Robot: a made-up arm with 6 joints. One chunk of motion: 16 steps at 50 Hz.
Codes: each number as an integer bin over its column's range. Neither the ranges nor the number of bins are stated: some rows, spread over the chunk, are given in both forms.
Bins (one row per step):
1: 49 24 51 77 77 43
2: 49 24 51 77 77 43
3: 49 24 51 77 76 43
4: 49 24 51 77 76 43
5: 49 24 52 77 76 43
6: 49 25 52 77 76 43
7: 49 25 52 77 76 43
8: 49 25 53 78 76 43
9: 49 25 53 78 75 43
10: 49 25 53 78 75 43
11: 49 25 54 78 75 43
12: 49 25 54 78 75 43
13: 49 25 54 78 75 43
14: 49 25 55 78 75 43
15: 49 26 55 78 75 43
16: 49 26 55 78 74 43
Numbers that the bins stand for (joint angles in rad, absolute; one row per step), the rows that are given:
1: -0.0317 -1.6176 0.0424 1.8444 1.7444 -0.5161
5: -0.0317 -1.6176 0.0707 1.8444 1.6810 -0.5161
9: -0.0317 -1.5541 0.0990 1.9115 1.6176 -0.5161
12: -0.0317 -1.5541 0.1273 1.9115 1.6176 -0.5161
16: -0.0317 -1.4907 0.1556 1.9115 1.5541 -0.5161
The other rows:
2: -0.0317 -1.6176 0.0424 1.8444 1.7444 -0.5161
3: -0.0317 -1.6176 0.0424 1.8444 1.6810 -0.5161
4: -0.0317 -1.6176 0.0424 1.8444 1.6810 -0.5161
6: -0.0317 -1.5541 0.0707 1.8444 1.6810 -0.5161
7: -0.0317 -1.5541 0.0707 1.8444 1.6810 -0.5161
8: -0.0317 -1.5541 0.0990 1.9115 1.6810 -0.5161
10: -0.0317 -1.5541 0.0990 1.9115 1.6176 -0.5161
11: -0.0317 -1.5541 0.1273 1.9115 1.6176 -0.5161
13: -0.0317 -1.5541 0.1273 1.9115 1.6176 -0.5161
14: -0.0317 -1.5541 0.1556 1.9115 1.6176 -0.5161
15: -0.0317 -1.4907 0.1556 1.9115 1.6176 -0.5161

